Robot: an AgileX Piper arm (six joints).
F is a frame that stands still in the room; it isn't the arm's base.
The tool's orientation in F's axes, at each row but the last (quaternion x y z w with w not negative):
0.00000 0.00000 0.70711 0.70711
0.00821 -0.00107 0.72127 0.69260
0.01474 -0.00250 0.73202 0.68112
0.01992 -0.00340 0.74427 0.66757
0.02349 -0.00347 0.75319 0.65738
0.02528 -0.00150 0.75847 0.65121
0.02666 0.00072 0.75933 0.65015
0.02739 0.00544 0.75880 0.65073
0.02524 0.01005 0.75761 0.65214
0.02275 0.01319 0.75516 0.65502
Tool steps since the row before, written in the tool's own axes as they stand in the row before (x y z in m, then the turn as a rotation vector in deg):
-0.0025 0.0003 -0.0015 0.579 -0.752 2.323
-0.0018 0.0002 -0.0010 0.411 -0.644 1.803
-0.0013 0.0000 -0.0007 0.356 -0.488 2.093
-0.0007 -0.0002 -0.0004 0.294 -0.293 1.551
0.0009 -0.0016 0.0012 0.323 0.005 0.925
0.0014 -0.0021 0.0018 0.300 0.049 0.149
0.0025 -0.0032 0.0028 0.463 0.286 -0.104
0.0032 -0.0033 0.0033 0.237 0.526 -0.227
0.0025 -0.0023 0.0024 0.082 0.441 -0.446
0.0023 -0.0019 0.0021 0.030 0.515 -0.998
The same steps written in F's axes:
-0.0003 -0.0025 -0.0015 0.752 0.579 2.323
-0.0001 -0.0018 -0.0010 0.645 0.413 1.802
0.0001 -0.0013 -0.0007 0.499 0.340 2.093
0.0003 -0.0007 -0.0004 0.298 0.275 1.553
0.0015 0.0011 0.0012 -0.020 0.286 0.937
0.0019 0.0016 0.0018 -0.088 0.284 0.162
0.0029 0.0029 0.0028 -0.358 0.416 -0.075
0.0029 0.0036 0.0033 -0.566 0.160 -0.195
0.0020 0.0028 0.0023 -0.471 0.023 -0.422
0.0017 0.0025 0.0020 -0.565 -0.033 -0.970

